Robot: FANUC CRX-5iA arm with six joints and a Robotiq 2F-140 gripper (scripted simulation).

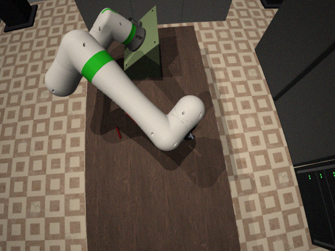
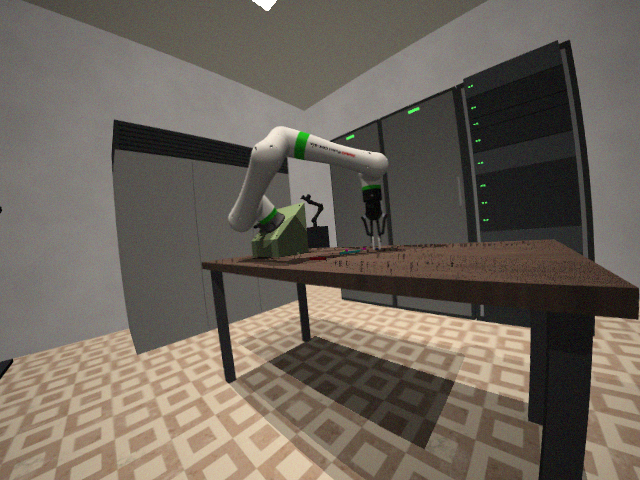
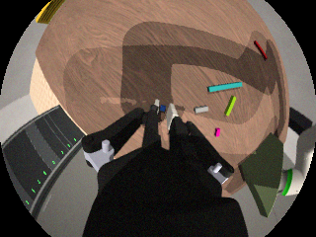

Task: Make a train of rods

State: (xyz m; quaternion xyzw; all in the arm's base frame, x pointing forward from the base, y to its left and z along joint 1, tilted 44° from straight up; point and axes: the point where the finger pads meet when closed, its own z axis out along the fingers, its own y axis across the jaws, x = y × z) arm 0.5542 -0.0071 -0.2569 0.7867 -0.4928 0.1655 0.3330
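The small blue rod lies 3 cm below my hand. The rest, counted from my hand: grey rod: 6 cm to the right, 6 cm behind, 3 cm below; lime rod: 12 cm to the right, 11 cm behind, 3 cm below; turquoise rod: 14 cm to the right, 7 cm behind, 3 cm below.
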